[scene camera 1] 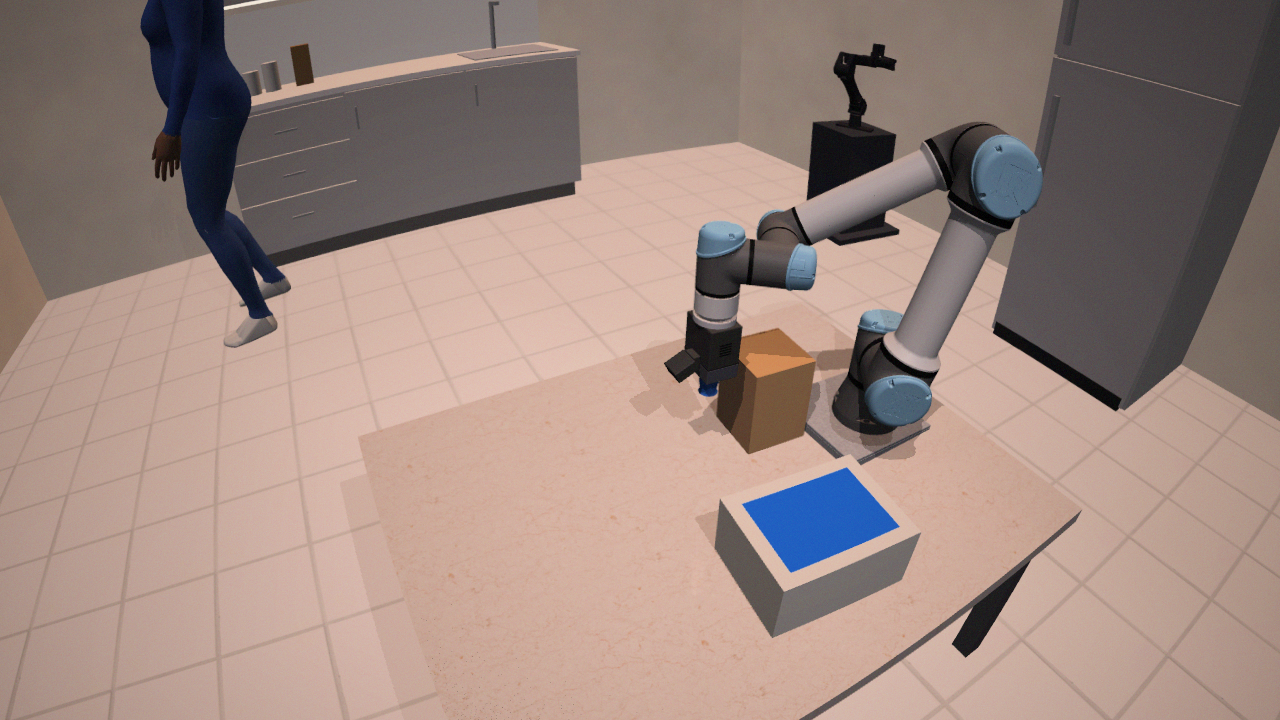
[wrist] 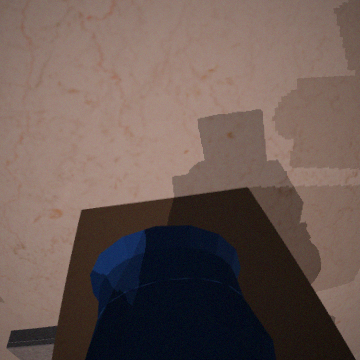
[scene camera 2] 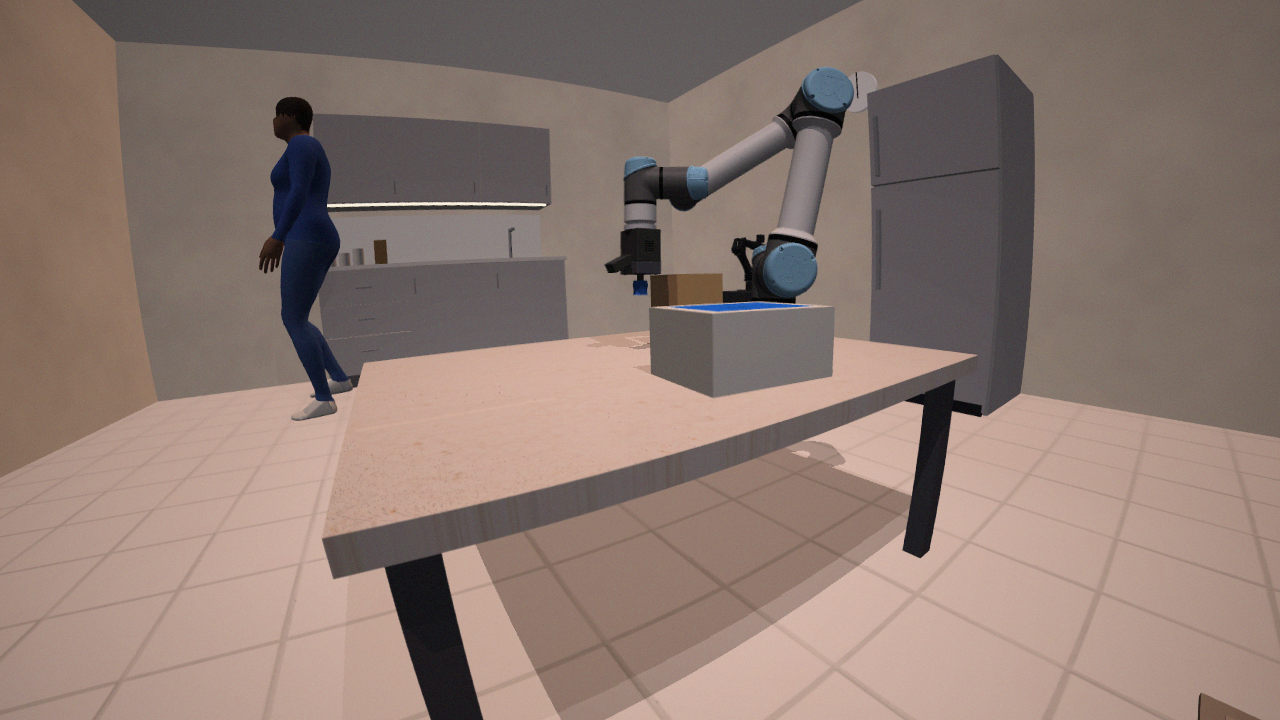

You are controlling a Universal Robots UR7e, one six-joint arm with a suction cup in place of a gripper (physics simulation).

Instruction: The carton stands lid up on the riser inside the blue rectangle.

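Frame: origin at the arm's base, x ahead, y left, z up, level; millimetres.
Seen in the pictures: end effector, tool point: [scene camera 1: 707, 390] [wrist: 166, 282] [scene camera 2: 640, 294]; arm's base, origin of the base link: [scene camera 1: 866, 412].
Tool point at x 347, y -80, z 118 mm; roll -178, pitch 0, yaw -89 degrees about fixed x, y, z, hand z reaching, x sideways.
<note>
Offsets run from my tool point to a thing's top centre. "spot": to the spot under its first point. Level surfaces: height alone.
A brown carton {dx -132, dy -5, dz +45 mm} [scene camera 1: 767, 386] [scene camera 2: 686, 287] stands on the table {dz -135 mm} [scene camera 1: 555, 537] close to the arm's base. In the wrist view only its dark side face {spot: dx -66, dy +29, dz -114 mm} [wrist: 118, 221] shows. My suction cup [scene camera 1: 707, 389] [scene camera 2: 639, 286] [wrist: 164, 250] points straight down. It hangs just beside the carton's far-left side, below the carton's top edge, with its mouth toward the table and nothing on it. The grey riser {dx -9, dy +342, dz -15 mm} [scene camera 1: 810, 582] [scene camera 2: 743, 349] with the blue rectangle {dx -9, dy +342, dz -15 mm} [scene camera 1: 819, 516] [scene camera 2: 737, 306] on top stands nearer the table's front, bare.
The arm's base [scene camera 1: 882, 385] sits right behind the carton. A person in blue [scene camera 1: 210, 152] [scene camera 2: 305, 259] walks by the kitchen counter [scene camera 1: 402, 135]. A grey fridge [scene camera 1: 1155, 179] [scene camera 2: 949, 223] stands to the right. A second small arm stands on a black pedestal [scene camera 1: 850, 156].
</note>
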